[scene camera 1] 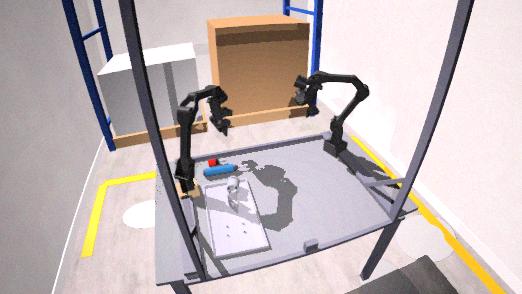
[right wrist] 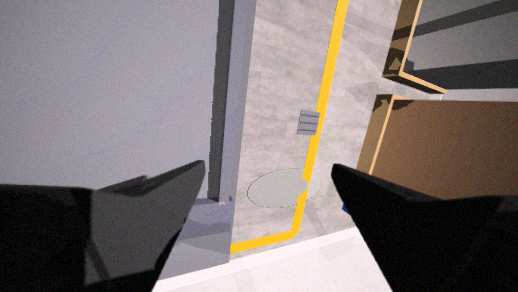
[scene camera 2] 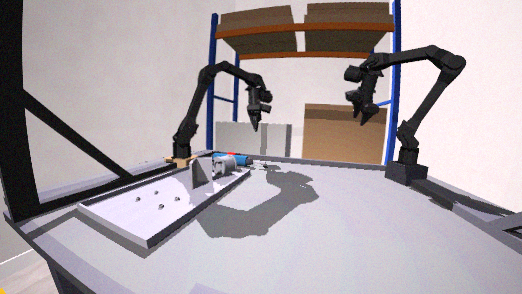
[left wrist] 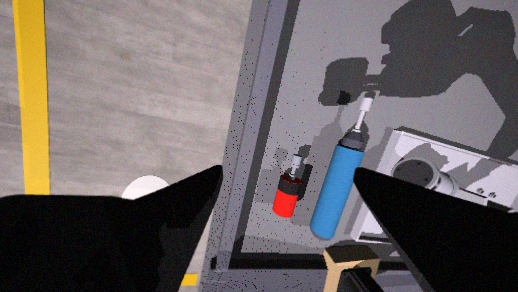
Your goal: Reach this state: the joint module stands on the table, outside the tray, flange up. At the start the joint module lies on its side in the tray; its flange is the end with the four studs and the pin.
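Frame: origin at the left arm's base, x right, y back, z down, level; millimetres.
Seen in the pictures: left gripper, fingertip midpoint: (scene camera 1: 223,134) (scene camera 2: 255,130) (left wrist: 286,172); right gripper, fingertip midpoint: (scene camera 1: 302,111) (right wrist: 269,167) (scene camera 2: 357,121); left arm's base at its link origin: (scene camera 1: 187,187) (scene camera 2: 181,156) (left wrist: 352,282); right arm's base at its link origin: (scene camera 1: 336,141) (scene camera 2: 407,163).
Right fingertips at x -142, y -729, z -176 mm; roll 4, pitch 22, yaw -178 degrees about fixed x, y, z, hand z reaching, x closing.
Pixels of each thing's top centre, then the offset from my right fingertips to it. "spot": a spot on its surface instead.
- grey joint module at its top centre: (left wrist: 448,191) (scene camera 2: 222,155) (scene camera 1: 232,181) dx +232, dy +519, dz +140 mm
- white tray at its top centre: (scene camera 2: 184,182) (left wrist: 456,204) (scene camera 1: 231,212) dx +369, dy +578, dz +192 mm
- upright grey plate at its top centre: (scene camera 2: 200,160) (left wrist: 499,206) (scene camera 1: 235,196) dx +340, dy +543, dz +133 mm
- blue cylinder tool at a spot on its surface: (left wrist: 336,190) (scene camera 1: 220,166) spot: dx +61, dy +531, dz +170 mm
- red-and-black tool at its top centre: (left wrist: 294,189) (scene camera 1: 216,159) dx -9, dy +530, dz +173 mm
- wooden block at a spot on its surface: (left wrist: 367,253) spot: dx +176, dy +680, dz +189 mm
The grey joint module (scene camera 1: 233,184) (scene camera 2: 226,165) (left wrist: 416,172) lies on its side in the far part of the white tray (scene camera 1: 235,245) (scene camera 2: 122,215) (left wrist: 376,216). In the left wrist view a round end face with small dark spots shows; the studs and pin cannot be made out. My left gripper (scene camera 1: 225,127) (scene camera 2: 255,126) (left wrist: 286,172) is open and empty, high above the far left part of the table. My right gripper (scene camera 1: 306,107) (scene camera 2: 359,120) (right wrist: 269,167) is open and empty, high up near the table's far edge, well away from the module.
An upright grey plate (scene camera 2: 201,174) stands in the tray beside the module, with several small pegs nearer the front. A blue cylinder tool (scene camera 1: 220,170) (scene camera 2: 235,159) (left wrist: 336,190) and a red-and-black tool (scene camera 1: 212,162) (left wrist: 285,200) lie behind the tray. A wooden block (left wrist: 367,253) is at the left arm's base.
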